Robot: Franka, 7 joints.
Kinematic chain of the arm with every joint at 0, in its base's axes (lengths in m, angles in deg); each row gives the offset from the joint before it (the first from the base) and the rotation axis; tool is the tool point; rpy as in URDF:
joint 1: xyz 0 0 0.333 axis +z
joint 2: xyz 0 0 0 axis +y
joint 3: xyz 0 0 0.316 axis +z
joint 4: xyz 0.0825 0 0 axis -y
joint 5: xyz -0.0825 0 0.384 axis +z
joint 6: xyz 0 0 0 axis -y
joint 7: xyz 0.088 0 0 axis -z
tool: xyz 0 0 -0.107 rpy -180 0 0
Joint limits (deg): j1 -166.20..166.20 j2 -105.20..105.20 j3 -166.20..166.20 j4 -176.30..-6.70 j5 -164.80..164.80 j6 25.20..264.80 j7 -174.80..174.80
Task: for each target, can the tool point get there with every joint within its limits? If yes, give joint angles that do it. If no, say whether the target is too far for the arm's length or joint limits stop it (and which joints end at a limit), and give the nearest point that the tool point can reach.
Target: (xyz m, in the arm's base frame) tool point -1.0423 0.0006 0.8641
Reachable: no: too far | nearest point -0.7644 0.0004 0.7225 | short by 0.312 m
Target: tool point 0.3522 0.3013 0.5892
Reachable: yes | joints 118.63 -12.35 -55.26 -118.30 -98.02 45.07 7.00
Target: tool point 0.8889 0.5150 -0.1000
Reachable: no: too far | nearest point 0.6840 0.3963 -0.0002 | short by 0.257 m
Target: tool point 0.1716 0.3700 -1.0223
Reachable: no: too far | nearest point 0.1424 0.3071 -0.3579 | short by 0.668 m
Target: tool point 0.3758 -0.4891 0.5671
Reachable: yes | joints 50.03 -29.51 -94.32 -103.28 78.82 121.43 -147.30
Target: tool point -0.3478 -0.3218 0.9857
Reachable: yes | joints 133.87 4.05 88.45 -55.92 -114.74 163.91 138.77
